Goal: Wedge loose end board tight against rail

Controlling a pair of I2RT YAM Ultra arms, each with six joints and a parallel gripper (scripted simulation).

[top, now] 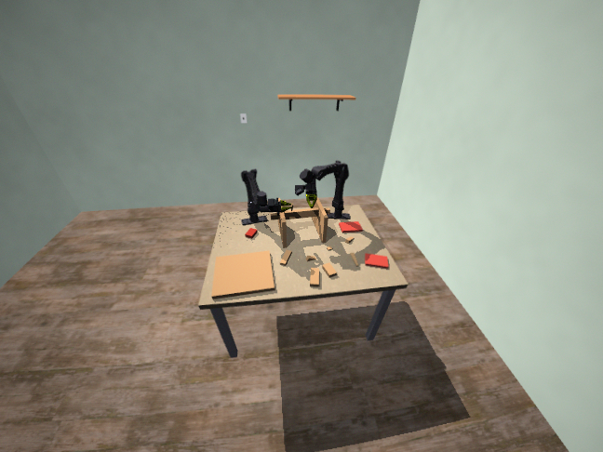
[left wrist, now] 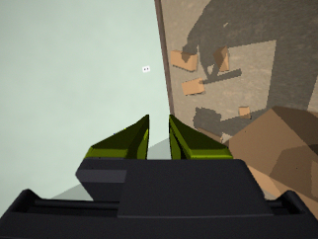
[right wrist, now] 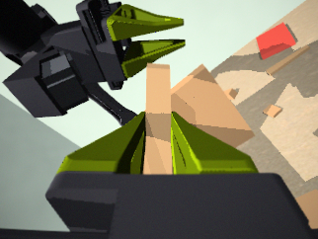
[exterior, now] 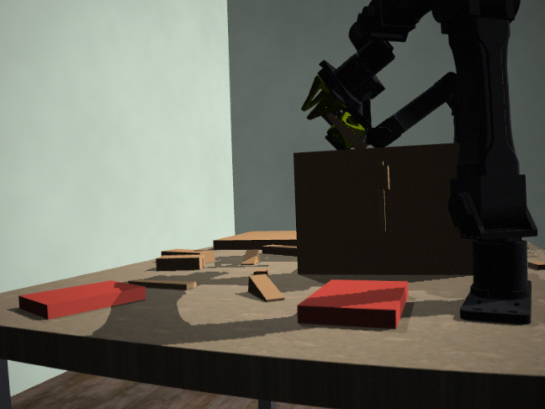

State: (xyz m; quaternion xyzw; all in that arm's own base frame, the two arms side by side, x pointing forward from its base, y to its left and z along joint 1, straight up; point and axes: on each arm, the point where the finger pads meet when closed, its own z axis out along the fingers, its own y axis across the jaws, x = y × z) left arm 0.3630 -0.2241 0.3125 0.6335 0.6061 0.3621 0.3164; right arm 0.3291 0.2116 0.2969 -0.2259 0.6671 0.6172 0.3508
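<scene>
My left gripper is now 14 cm past the rail, 5 cm to the left of it and 15 cm above it. Round my left hand: flat board (23 cm ahead, 44 cm to the right, 30 cm below).
</scene>
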